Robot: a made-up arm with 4 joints.
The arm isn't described. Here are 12 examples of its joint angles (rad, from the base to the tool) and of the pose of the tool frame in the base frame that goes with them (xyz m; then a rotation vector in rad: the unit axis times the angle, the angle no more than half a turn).
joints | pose
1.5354 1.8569 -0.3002 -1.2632 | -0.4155 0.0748 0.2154 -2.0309 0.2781 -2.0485
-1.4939 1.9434 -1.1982 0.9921 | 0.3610 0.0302 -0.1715 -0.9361 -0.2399 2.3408
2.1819 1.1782 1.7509 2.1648 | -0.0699 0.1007 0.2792 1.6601 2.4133 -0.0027
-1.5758 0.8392 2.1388 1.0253 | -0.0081 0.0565 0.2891 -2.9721 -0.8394 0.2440
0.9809 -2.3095 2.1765 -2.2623 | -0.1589 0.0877 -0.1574 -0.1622 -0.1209 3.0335
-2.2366 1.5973 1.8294 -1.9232 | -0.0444 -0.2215 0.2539 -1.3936 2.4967 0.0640
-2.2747 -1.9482 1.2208 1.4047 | -0.1983 -0.1239 -0.0840 -0.8791 -0.4085 -2.4553
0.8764 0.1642 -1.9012 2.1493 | 0.2667 0.2749 0.0542 0.1060 -1.8275 0.9207
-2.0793 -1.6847 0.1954 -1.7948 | -0.2518 -0.2986 -0.0402 -0.5349 1.3945 0.2297
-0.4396 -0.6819 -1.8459 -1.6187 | -0.3010 0.3480 0.2202 1.3373 2.2227 -0.4571
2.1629 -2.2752 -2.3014 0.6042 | -0.2855 0.1151 0.3251 -0.3441 1.8159 -1.1336
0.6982 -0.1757 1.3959 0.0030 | -0.1414 -0.2310 0.0646 -1.1669 0.4267 -0.6054
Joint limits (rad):
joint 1: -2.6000..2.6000
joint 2: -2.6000..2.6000
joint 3: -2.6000..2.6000
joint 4: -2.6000..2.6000
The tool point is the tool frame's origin. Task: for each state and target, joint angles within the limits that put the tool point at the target. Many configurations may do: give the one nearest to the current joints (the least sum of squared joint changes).
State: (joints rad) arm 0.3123 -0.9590 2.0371 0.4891
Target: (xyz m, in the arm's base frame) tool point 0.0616 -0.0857 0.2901
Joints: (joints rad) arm 0.0124 -0.0858 2.4327 0.8157
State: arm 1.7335 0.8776 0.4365 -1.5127
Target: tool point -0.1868 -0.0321 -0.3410
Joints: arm 1.0188 0.4208 -0.3950 -1.0916
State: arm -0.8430 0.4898 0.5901 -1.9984
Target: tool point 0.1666 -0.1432 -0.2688
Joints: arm -1.5134 0.0390 0.2124 -1.7303
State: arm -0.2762 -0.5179 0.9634 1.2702
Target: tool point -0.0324 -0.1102 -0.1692
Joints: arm 0.3265 -0.6474 1.4091 1.7319
